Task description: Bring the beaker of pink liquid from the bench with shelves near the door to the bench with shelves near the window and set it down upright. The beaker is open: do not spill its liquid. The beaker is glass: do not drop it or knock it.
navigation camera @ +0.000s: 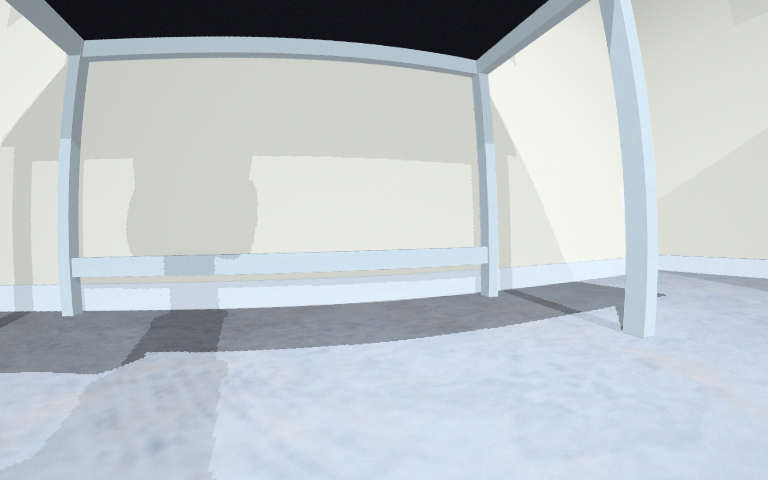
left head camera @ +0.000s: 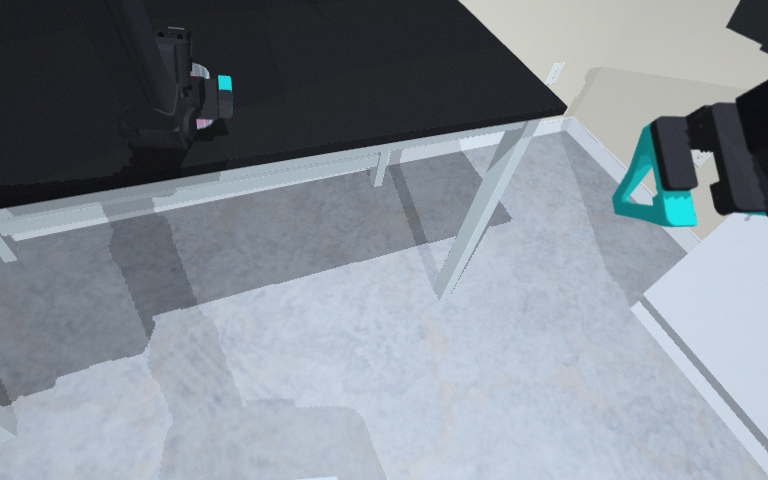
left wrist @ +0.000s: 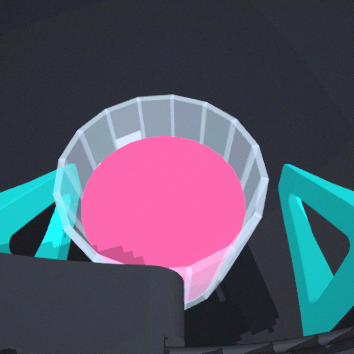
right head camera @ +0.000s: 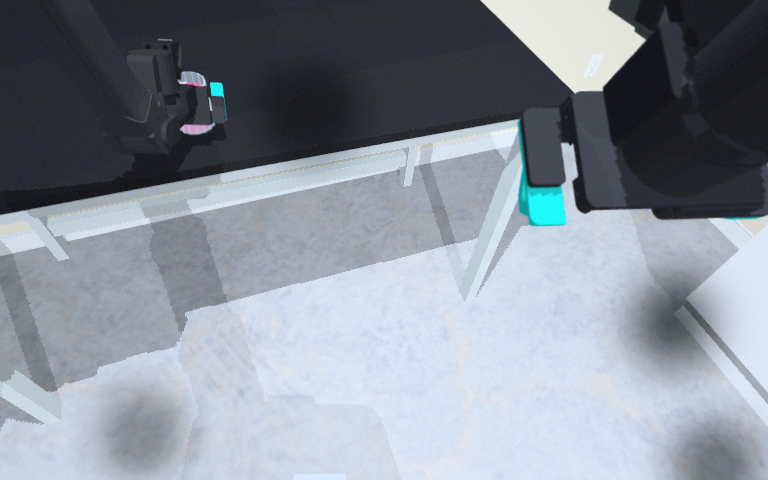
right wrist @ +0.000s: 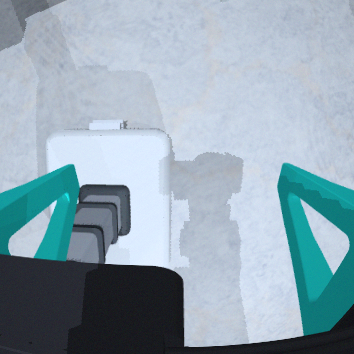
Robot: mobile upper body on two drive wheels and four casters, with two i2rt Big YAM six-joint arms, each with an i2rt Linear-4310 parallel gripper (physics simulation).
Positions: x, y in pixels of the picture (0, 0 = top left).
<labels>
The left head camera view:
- my left gripper: 195, 84
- my right gripper: 669, 204
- white floor cabinet: 700, 312
</labels>
